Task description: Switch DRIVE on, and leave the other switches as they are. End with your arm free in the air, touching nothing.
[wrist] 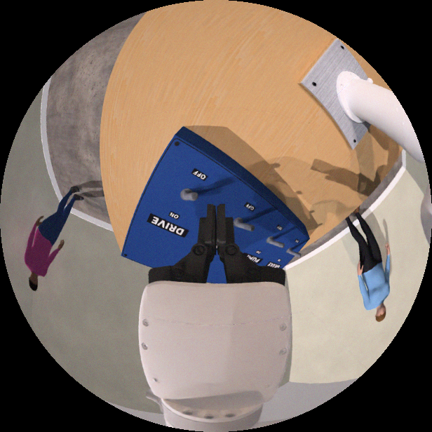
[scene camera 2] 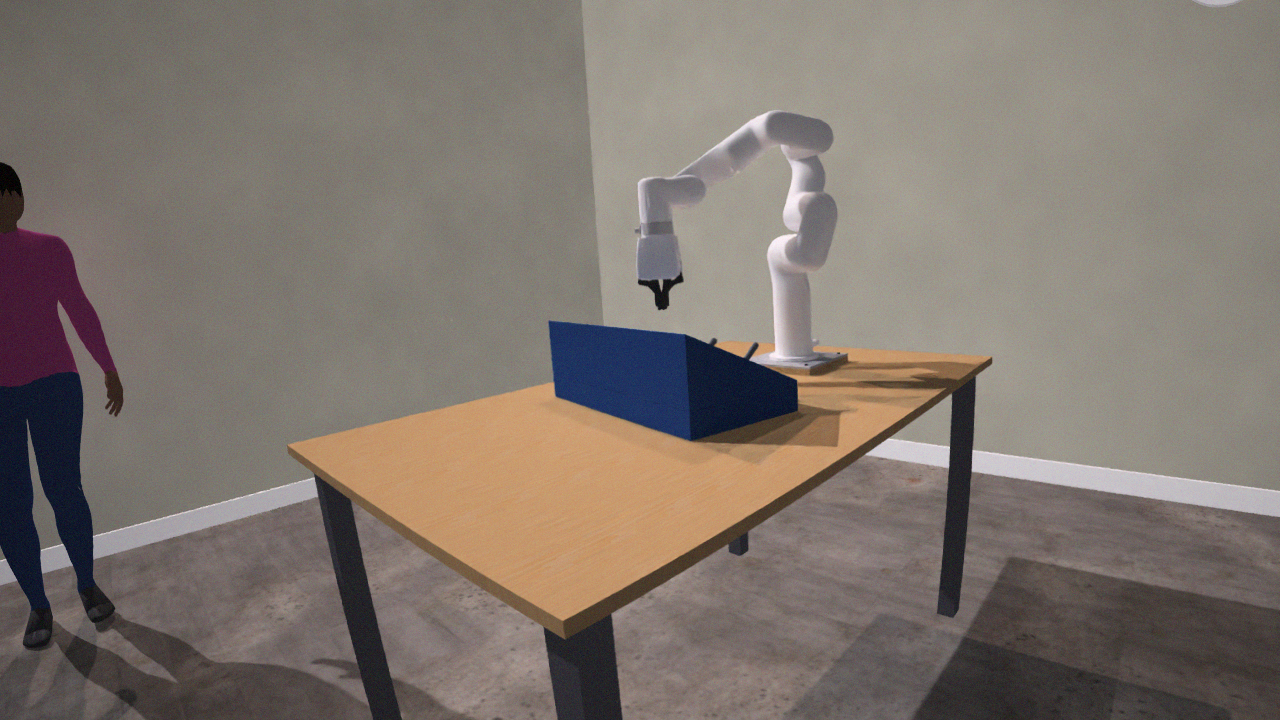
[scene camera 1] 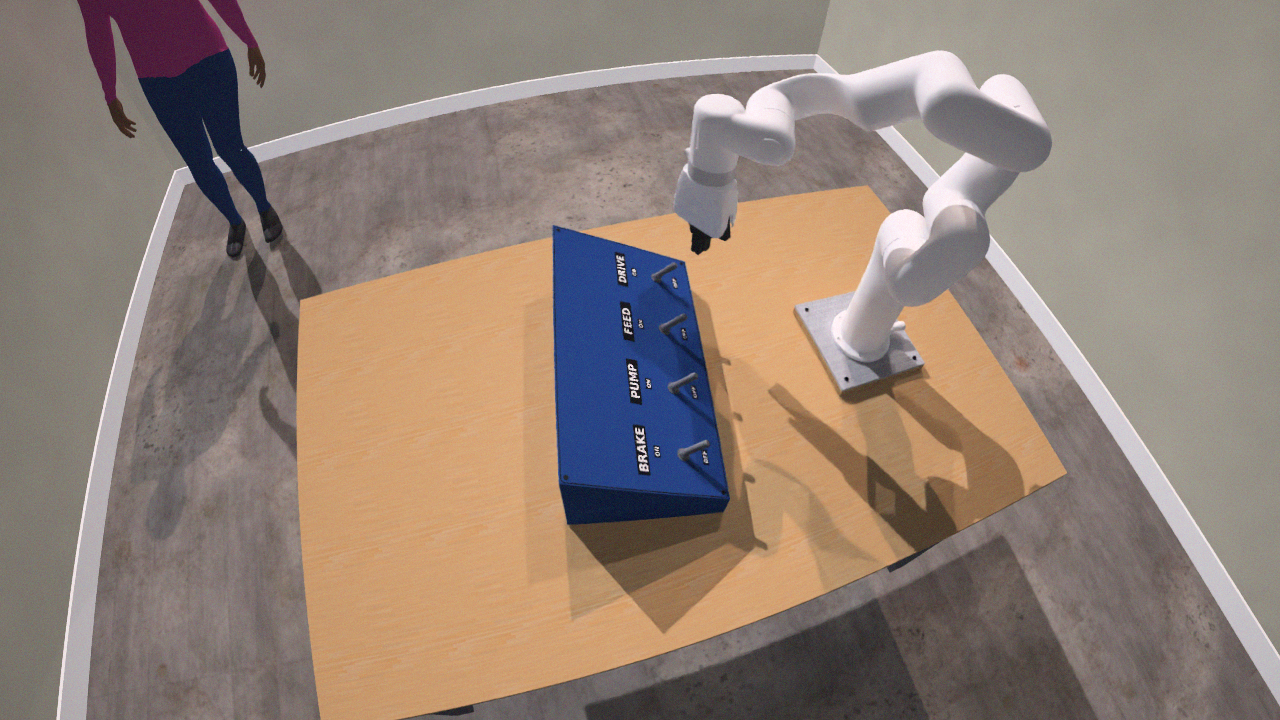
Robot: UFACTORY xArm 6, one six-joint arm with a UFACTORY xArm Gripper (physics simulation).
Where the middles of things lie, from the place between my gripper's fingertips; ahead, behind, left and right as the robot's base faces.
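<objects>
You'd find the blue sloped switch panel (scene camera 1: pixel 622 426) 100 mm below my hand, and it's also 140 mm to the left of my hand and 160 mm ahead of it.
</objects>
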